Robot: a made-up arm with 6 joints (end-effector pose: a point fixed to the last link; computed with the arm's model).
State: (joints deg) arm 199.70 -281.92 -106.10 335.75 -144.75 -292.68
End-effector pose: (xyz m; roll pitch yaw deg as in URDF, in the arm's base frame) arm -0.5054 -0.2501 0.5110 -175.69 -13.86 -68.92
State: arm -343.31 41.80 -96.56 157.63 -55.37 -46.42
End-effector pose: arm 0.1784 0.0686 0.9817 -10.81 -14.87 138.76
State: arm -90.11 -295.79 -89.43 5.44 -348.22 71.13
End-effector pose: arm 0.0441 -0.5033 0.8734 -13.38 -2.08 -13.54
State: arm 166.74 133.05 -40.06 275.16 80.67 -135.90
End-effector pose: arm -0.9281 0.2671 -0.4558 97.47 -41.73 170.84
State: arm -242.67 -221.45 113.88 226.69 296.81 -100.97
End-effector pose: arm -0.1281 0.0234 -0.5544 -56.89 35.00 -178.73
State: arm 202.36 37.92 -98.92 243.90 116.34 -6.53
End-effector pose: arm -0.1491 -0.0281 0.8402 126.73 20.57 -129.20
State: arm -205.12 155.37 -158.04 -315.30 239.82 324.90
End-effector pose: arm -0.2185 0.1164 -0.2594 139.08 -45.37 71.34
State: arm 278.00 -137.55 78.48 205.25 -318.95 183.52
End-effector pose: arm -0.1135 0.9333 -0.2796 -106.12 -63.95 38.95
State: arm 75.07 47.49 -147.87 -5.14 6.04 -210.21
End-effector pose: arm -0.0177 0.0982 0.5385 -97.53 54.49 159.47
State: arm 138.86 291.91 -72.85 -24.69 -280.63 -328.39
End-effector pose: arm 0.7737 -0.6832 0.1194 -28.86 -61.38 -162.13
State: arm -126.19 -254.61 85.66 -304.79 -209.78 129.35
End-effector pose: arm -0.3214 -0.5762 -0.4057 -12.67 21.75 -52.11
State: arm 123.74 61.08 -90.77 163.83 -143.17 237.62
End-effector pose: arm -0.3348 0.4509 0.7694 116.16 21.49 -146.61
